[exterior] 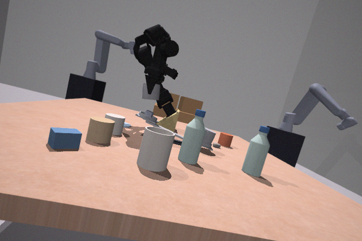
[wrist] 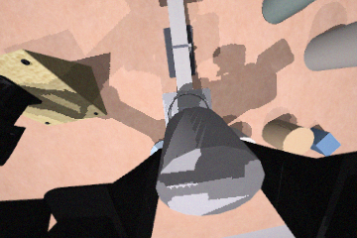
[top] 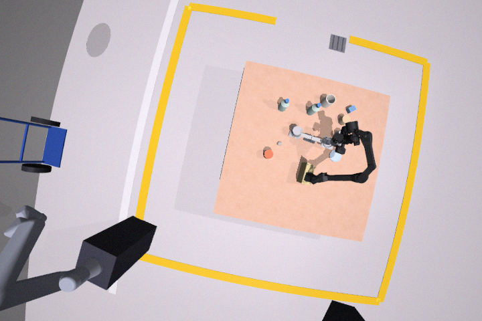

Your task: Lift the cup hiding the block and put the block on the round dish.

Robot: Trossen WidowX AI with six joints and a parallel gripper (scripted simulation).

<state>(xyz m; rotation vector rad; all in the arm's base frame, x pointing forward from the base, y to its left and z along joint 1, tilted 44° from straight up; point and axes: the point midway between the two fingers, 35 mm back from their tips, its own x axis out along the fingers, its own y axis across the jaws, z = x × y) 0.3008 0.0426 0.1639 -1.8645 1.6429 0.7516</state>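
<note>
My gripper tip is 80 mm above the small block and 10 mm to the right of it. Round my gripper tip: grey cup 20 mm to the right, 10 mm above; then round pale blue dish 170 mm below, 120 mm to the right, 60 mm behind; then white cylinder 140 mm below, 120 mm ahead, 100 mm to the right.
</note>
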